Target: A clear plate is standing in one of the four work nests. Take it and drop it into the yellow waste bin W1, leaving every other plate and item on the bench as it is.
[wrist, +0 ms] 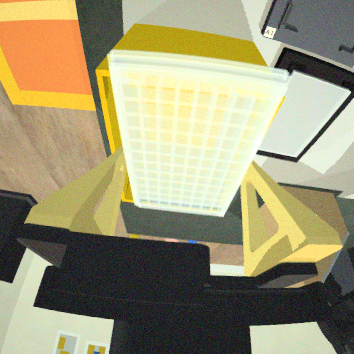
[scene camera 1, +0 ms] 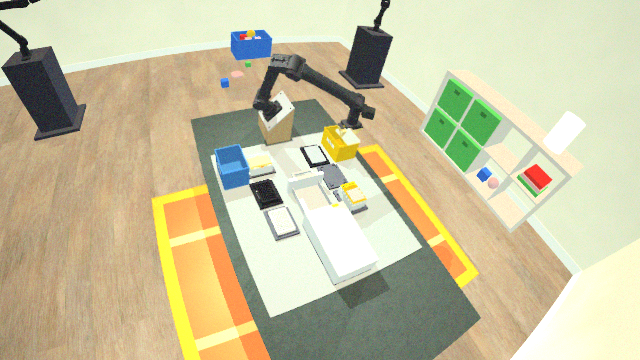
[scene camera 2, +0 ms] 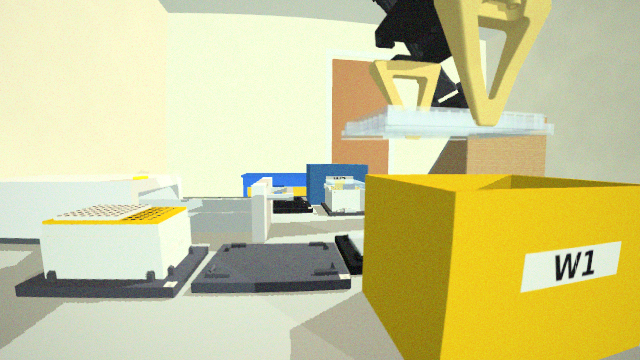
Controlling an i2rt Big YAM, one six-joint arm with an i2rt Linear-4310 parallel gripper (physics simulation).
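Where they show: gripper, fingertip midpoint: [wrist: 186,156] [scene camera 1: 347,136] [scene camera 2: 441,134]; arm's base, origin of the base link: [scene camera 1: 272,111] [scene camera 2: 479,153].
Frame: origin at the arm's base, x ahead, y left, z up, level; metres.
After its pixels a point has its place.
Note:
A clear plate [scene camera 1: 351,137] @[x 0.342, y 0.331, z 0.009 m] [scene camera 2: 517,123] @[x 0.289, y 0.362, z 0.005 m] [wrist: 182,120] @[x 0.356, y 0.329, z 0.011 m] is held nearly level, with its grid of wells showing in the wrist view. My gripper [scene camera 1: 343,130] @[x 0.317, y 0.321, z 0.001 m] [scene camera 2: 452,116] @[x 0.317, y 0.321, z 0.001 m] [wrist: 186,156] @[x 0.317, y 0.321, z 0.001 m] is shut on it, one yellow finger at each long side. The yellow waste bin W1 [scene camera 1: 341,151] @[x 0.356, y 0.279, z -0.071 m] [scene camera 2: 410,250] @[x 0.356, y 0.351, z -0.076 m] [wrist: 200,40] @[x 0.356, y 0.318, z -0.120 m] stands below the plate. In scene camera 2 the plate is a little above the rim and apart from it. In the wrist view the plate covers most of the bin's opening, and the bin's inside is largely hidden. The dark nest A1 [scene camera 1: 332,176] @[x 0.456, y 0.184, z -0.141 m] [scene camera 2: 275,260] @[x 0.447, y 0.196, z -0.142 m] [wrist: 312,25] @[x 0.391, y 0.207, z -0.142 m] holds no plate.
A black-framed tray with a pale plate [scene camera 1: 314,155] @[x 0.287, y 0.156, z -0.134 m] [wrist: 310,117] @[x 0.288, y 0.149, z -0.134 m] stands beside the bin. A white and yellow tip box [scene camera 1: 354,195] @[x 0.648, y 0.189, z -0.076 m] [scene camera 2: 110,250] @[x 0.613, y 0.242, z -0.111 m] stands beyond A1. A white machine [scene camera 1: 340,240] @[x 0.852, y -0.012, z -0.051 m] with an open drawer, a blue bin [scene camera 1: 233,167] @[x 0.228, y -0.296, z -0.150 m] and other trays stand further off.

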